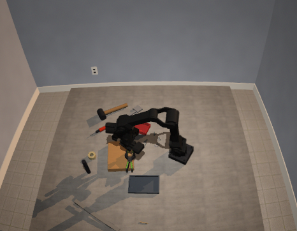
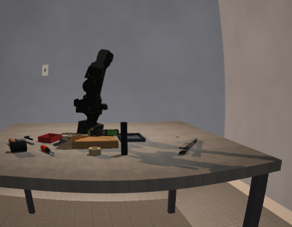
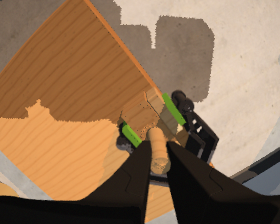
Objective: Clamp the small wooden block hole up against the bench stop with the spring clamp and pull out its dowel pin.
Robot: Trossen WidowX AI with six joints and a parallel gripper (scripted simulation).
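The dowel pin lies 40 mm below my hand. Also, from my hand: wooden board 90 mm below, 60 mm ahead, 10 mm to the left; bench stop 60 mm below, 10 mm to the right, 10 mm behind; small wooden block 60 mm below.
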